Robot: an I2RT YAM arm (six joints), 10 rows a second.
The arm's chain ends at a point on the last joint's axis. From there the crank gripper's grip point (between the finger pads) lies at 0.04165 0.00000 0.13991 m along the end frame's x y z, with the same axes.
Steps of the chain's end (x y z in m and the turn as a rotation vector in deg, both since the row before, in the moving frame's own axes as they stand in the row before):
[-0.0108 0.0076 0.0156 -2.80 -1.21 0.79]
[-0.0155 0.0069 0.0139 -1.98 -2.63 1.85]
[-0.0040 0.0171 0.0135 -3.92 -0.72 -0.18]
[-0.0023 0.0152 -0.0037 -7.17 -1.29 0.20]
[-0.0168 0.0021 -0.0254 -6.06 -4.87 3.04]
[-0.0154 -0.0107 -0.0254 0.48 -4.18 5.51]
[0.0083 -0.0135 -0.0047 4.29 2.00 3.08]
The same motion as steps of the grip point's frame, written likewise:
[-0.0138 0.0150 0.0163 -2.80 -1.21 0.79]
[-0.0221 0.0130 0.0156 -1.98 -2.63 1.85]
[-0.0057 0.0266 0.0137 -3.92 -0.72 -0.18]
[-0.0055 0.0329 -0.0039 -7.17 -1.29 0.20]
[-0.0293 0.0189 -0.0233 -6.06 -4.87 3.04]
[-0.0258 -0.0084 -0.0227 0.48 -4.18 5.51]
[0.0134 -0.0215 -0.0065 4.29 2.00 3.08]

